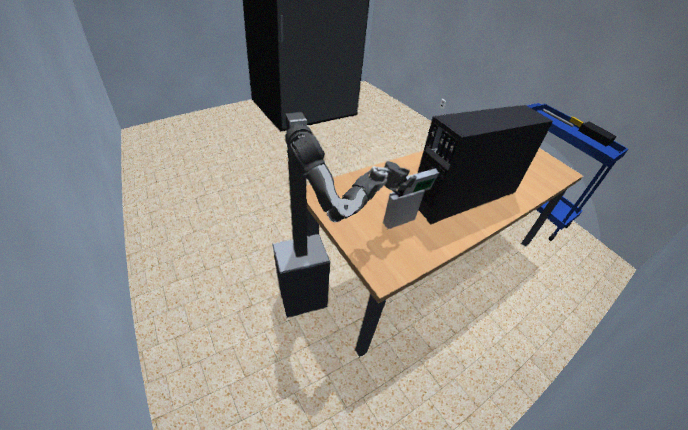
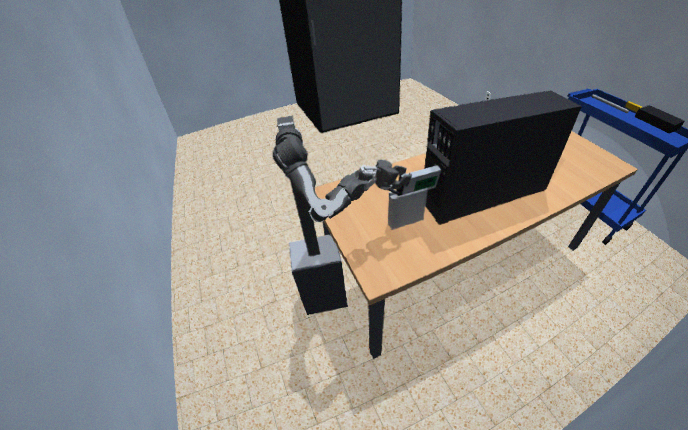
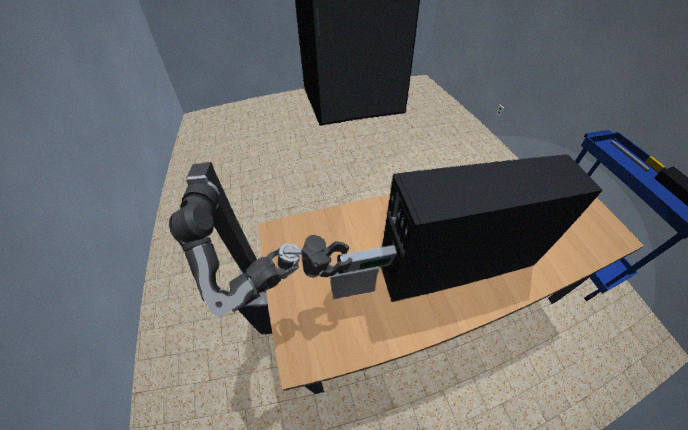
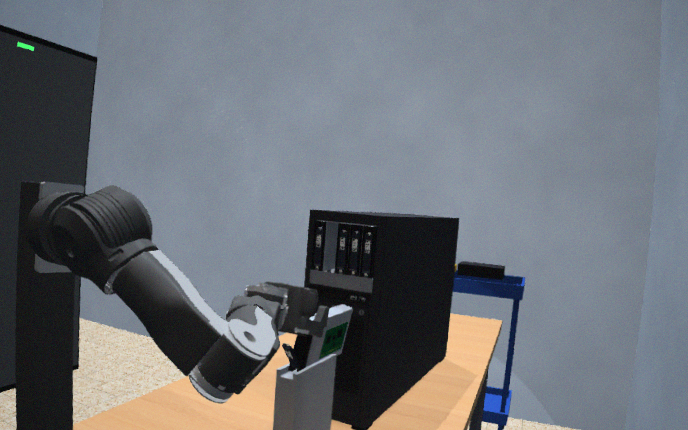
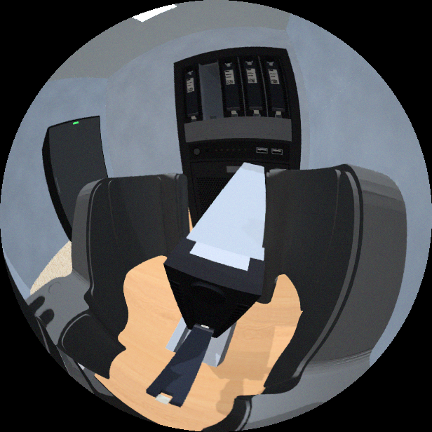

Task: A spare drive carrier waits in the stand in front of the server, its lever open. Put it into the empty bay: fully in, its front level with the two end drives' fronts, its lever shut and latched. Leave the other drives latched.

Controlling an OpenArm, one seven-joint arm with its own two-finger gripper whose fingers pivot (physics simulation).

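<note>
The spare drive carrier, silver with a green board on its side, stands with its lower part in the grey stand. Its dark lever hangs open at the front. My gripper is shut on the carrier, a finger on each side. The black server stands behind. Its empty bay is second from the left, with drives on both sides.
The server and stand are on a wooden table. A blue cart with a black box is beyond the server. A tall black cabinet stands against the back.
</note>
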